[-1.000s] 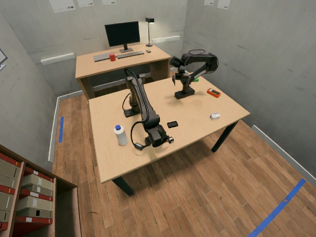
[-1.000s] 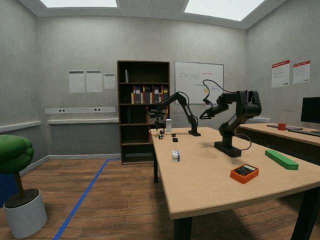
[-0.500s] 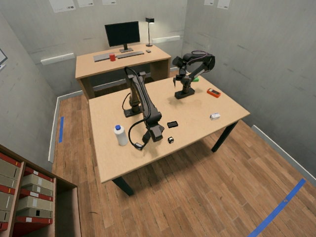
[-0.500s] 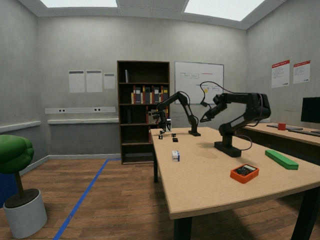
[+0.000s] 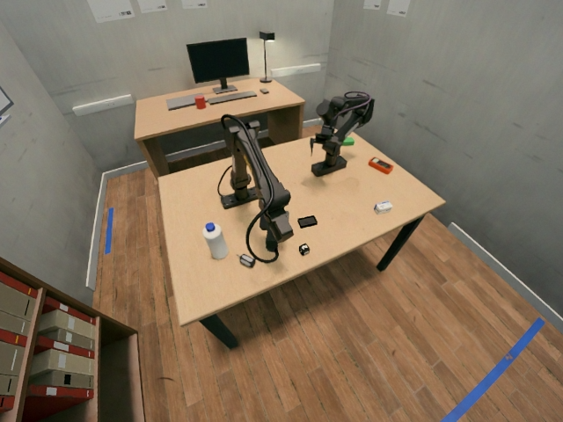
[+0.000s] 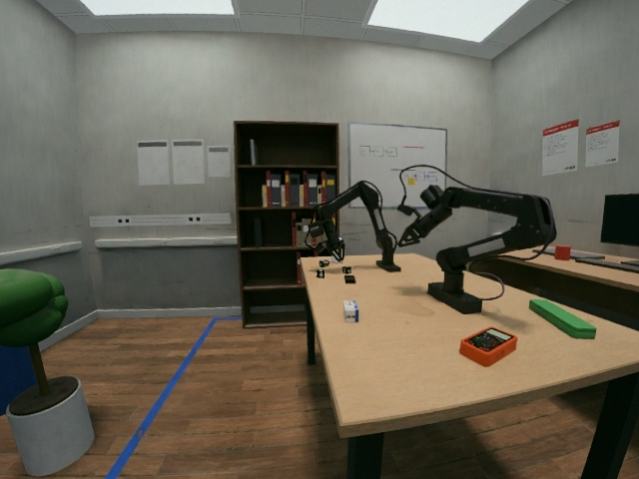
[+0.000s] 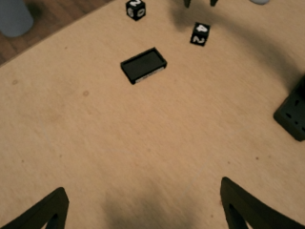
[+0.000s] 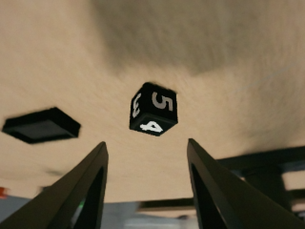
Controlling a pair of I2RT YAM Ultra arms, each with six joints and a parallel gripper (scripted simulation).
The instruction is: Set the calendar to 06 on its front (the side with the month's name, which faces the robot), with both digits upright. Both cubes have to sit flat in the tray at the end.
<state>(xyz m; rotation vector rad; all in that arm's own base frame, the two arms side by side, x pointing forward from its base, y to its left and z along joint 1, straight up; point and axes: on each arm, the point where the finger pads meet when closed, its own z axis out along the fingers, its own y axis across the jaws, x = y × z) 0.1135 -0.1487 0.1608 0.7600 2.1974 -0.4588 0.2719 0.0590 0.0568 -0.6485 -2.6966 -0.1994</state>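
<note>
The black calendar tray lies 150 mm to the left of my right hand and 60 mm below it. Round my right hand: orange meter: 740 mm to the left, 150 mm behind, 50 mm below.
</note>
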